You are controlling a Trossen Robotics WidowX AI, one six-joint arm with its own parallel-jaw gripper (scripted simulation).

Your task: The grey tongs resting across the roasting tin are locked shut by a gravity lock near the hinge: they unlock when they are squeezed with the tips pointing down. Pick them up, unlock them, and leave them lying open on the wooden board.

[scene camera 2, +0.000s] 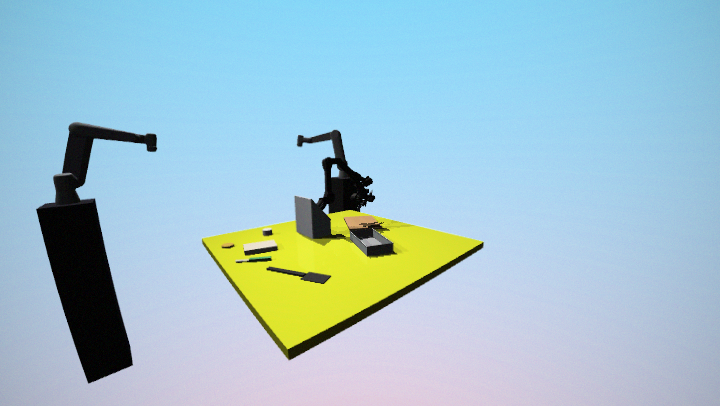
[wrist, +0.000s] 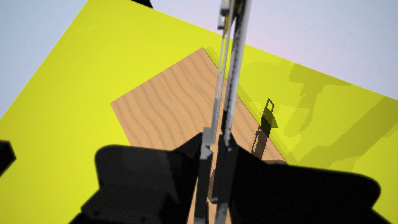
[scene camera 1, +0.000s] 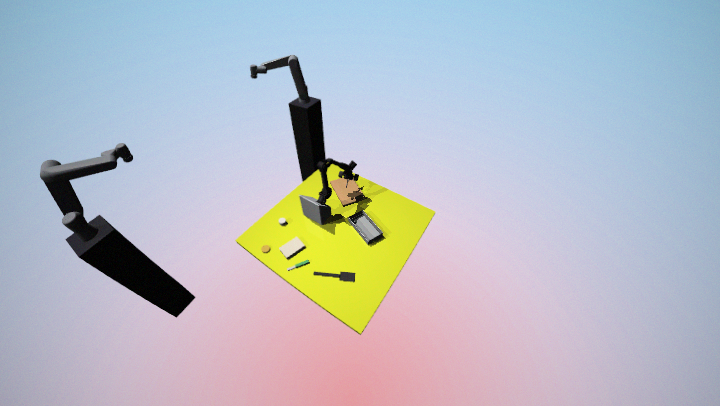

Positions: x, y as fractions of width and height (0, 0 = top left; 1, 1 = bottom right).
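There's my gripper (wrist: 0.53, 0.62), and there's also a grey roasting tin (scene camera 2: 0.51, 0.59).
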